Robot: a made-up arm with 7 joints. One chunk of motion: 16 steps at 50 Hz.
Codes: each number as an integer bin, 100 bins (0 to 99) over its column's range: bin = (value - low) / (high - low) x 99, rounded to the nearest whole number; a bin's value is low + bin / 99 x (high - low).
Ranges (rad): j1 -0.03..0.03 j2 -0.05..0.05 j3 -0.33..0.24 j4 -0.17..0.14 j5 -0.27..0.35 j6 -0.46..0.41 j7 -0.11..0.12
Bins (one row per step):
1: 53 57 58 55 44 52 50
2: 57 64 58 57 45 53 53
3: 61 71 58 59 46 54 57
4: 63 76 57 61 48 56 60
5: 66 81 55 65 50 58 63
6: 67 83 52 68 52 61 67
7: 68 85 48 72 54 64 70
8: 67 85 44 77 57 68 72
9: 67 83 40 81 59 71 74
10: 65 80 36 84 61 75 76
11: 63 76 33 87 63 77 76
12: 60 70 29 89 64 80 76
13: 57 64 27 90 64 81 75
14: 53 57 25 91 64 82 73
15: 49 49 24 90 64 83 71
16: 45 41 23 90 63 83 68
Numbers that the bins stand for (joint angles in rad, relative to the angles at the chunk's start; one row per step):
1: 0.0021 0.0076 0.0039 0.0022 0.0056 -0.0030 0.0062
2: 0.0045 0.0146 0.0039 0.0085 0.0118 0.0058 0.0131
3: 0.0070 0.0217 0.0039 0.0147 0.0181 0.0145 0.0224
4: 0.0082 0.0268 -0.0018 0.0210 0.0306 0.0321 0.0294
5: 0.0100 0.0318 -0.0133 0.0335 0.0431 0.0497 0.0364
6: 0.0106 0.0338 -0.0306 0.0429 0.0557 0.0761 0.0457
7: 0.0112 0.0359 -0.0536 0.0555 0.0682 0.1024 0.0526
8: 0.0106 0.0359 -0.0767 0.0711 0.0870 0.1376 0.0573
9: 0.0106 0.0338 -0.0997 0.0836 0.0995 0.1639 0.0619
10: 0.0094 0.0308 -0.1227 0.0930 0.1120 0.1991 0.0666
11: 0.0082 0.0268 -0.1400 0.1024 0.1245 0.2167 0.0666
12: 0.0064 0.0207 -0.1630 0.1087 0.1308 0.2430 0.0666
13: 0.0045 0.0146 -0.1745 0.1118 0.1308 0.2518 0.0642
14: 0.0021 0.0076 -0.1861 0.1149 0.1308 0.2606 0.0596
15: -0.0003 -0.0005 -0.1918 0.1118 0.1308 0.2694 0.0549
16: -0.0027 -0.0086 -0.1976 0.1118 0.1245 0.2694 0.0480

